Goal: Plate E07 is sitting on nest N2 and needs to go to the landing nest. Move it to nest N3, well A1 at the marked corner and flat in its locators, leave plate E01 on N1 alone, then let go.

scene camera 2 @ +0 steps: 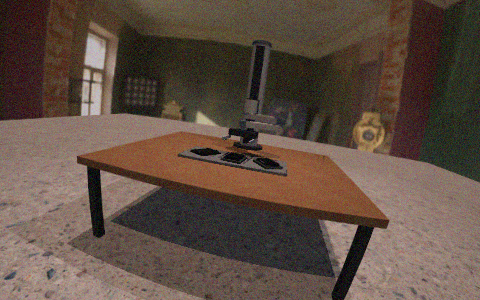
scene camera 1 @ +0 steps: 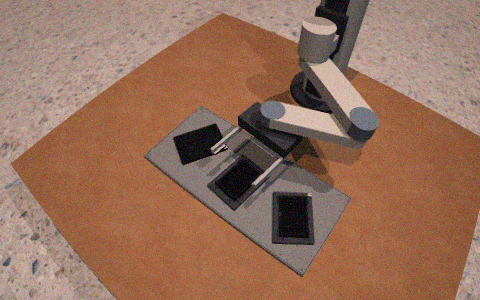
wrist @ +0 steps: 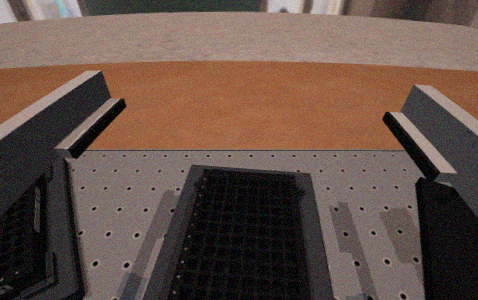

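Observation:
Plate E07 [scene camera 1: 237, 179] [scene camera 2: 234, 157] [wrist: 245, 235], black and gridded with wells, lies in the middle nest [scene camera 1: 220, 196] [wrist: 314, 240] and looks flat. Its near end with the label is cut off in the wrist view, and the nest's marked corner cannot be made out. My gripper [scene camera 1: 234, 167] [scene camera 2: 238, 139] [wrist: 252, 92] is open and empty above the plate, fingers wide apart on both sides. Another black gridded plate [scene camera 1: 292, 215] [scene camera 2: 267, 163] [wrist: 20, 225] sits in the nest [scene camera 1: 275, 220] [wrist: 65, 225] at scene camera 1's right. Its label is unreadable.
A solid black rectangular piece [scene camera 1: 197, 144] [scene camera 2: 205, 151] [wrist: 450, 240] lies at scene camera 1's left end of the grey perforated board [scene camera 1: 327, 210] [wrist: 280, 159]. The board lies on the orange-brown table [scene camera 1: 125, 210] [scene camera 2: 150, 165]. The arm's column [scene camera 2: 260, 75] stands behind the board.

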